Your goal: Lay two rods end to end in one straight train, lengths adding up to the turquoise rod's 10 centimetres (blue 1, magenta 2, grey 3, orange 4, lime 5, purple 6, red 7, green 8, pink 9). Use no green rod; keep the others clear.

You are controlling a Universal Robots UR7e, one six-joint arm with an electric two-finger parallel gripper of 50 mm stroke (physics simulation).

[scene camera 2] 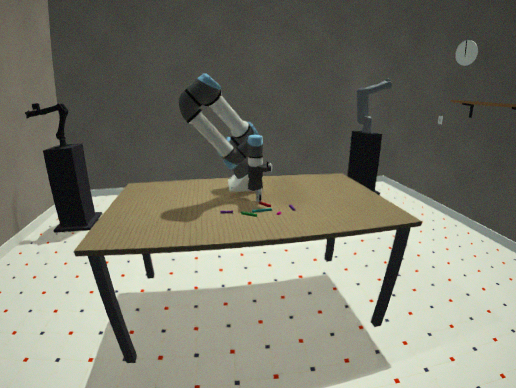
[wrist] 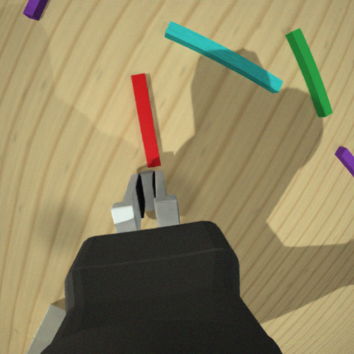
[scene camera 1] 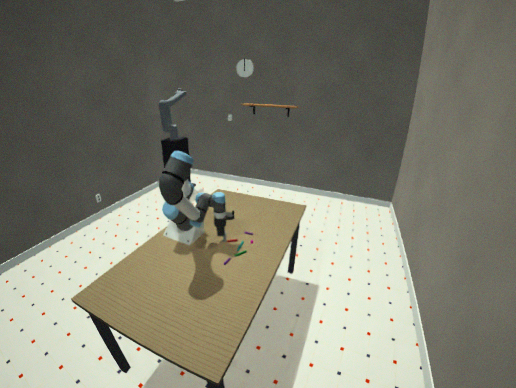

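Seen in the pictures: gripper, between the fingertips: (scene camera 2: 258, 200) (scene camera 1: 224, 240); arm's base, origin of its link: (scene camera 2: 246, 170) (scene camera 1: 186, 220).
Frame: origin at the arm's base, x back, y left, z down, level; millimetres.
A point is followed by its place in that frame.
The red rod (scene camera 1: 232, 240) @(x -335, y 23, z 95 mm) (scene camera 2: 265, 204) @(x -339, y 26, z 97 mm) (wrist: 146, 120) lies flat on the table. My gripper (scene camera 1: 223, 239) @(x -288, y 3, z 95 mm) (scene camera 2: 259, 199) @(x -288, y 3, z 95 mm) (wrist: 148, 185) points down, low over the table at the red rod's near end. It is shut on the short grey rod (wrist: 147, 194), which shows between the fingers, roughly in line with the red rod. A small gap shows between them in the wrist view; whether the grey rod touches the table is hard to tell. The turquoise rod (scene camera 1: 240, 246) @(x -410, y -21, z 95 mm) (scene camera 2: 262, 210) @(x -409, y -10, z 98 mm) (wrist: 222, 57) lies slanted to the right of the red rod in the wrist view.
The green rod (scene camera 1: 240, 253) @(x -436, y -87, z 96 mm) (scene camera 2: 249, 214) @(x -442, y -83, z 98 mm) (wrist: 310, 75) lies beyond the turquoise rod. One purple rod (scene camera 1: 227, 261) @(x -391, y -185, z 97 mm) (scene camera 2: 226, 212) @(x -393, y -186, z 99 mm) (wrist: 347, 162) lies past the green rod, another purple rod (scene camera 1: 248, 233) @(x -405, y 146, z 99 mm) (scene camera 2: 292, 207) @(x -415, y 147, z 95 mm) (wrist: 35, 9) on the opposite side. A magenta rod (scene camera 1: 252, 242) @(x -467, y 53, z 99 mm) (scene camera 2: 279, 213) @(x -464, y 61, z 98 mm) lies near the turquoise rod.
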